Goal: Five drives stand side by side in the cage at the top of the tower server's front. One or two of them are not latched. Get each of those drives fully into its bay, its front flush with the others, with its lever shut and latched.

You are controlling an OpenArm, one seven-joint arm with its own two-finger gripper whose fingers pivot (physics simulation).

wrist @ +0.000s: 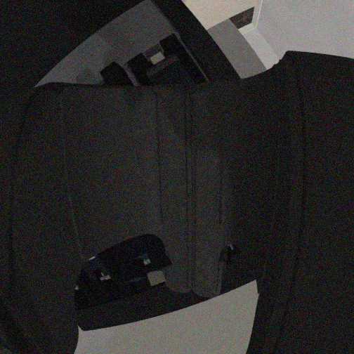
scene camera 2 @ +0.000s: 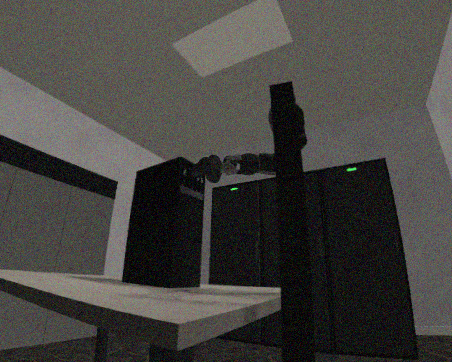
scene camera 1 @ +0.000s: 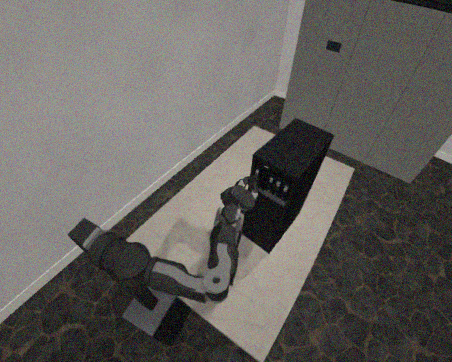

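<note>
The black tower server stands upright on the table. Its drives show as a row of small pale marks in scene camera 1, right of the gripper. In the wrist view, upper parts of drives show above the gripper and dark lower ends with pale tabs show below it. The gripper hides the middle of the row. Which drive stands out, and how its lever sits, I cannot tell. My gripper is shut, its fingers side by side at the cage front. Whether they touch a drive is hidden.
The pale table carries the tower. A grey strip crosses the tower's front below the drives. A plain wall rises beside the table. Grey cabinets and dark racks stand farther off.
</note>
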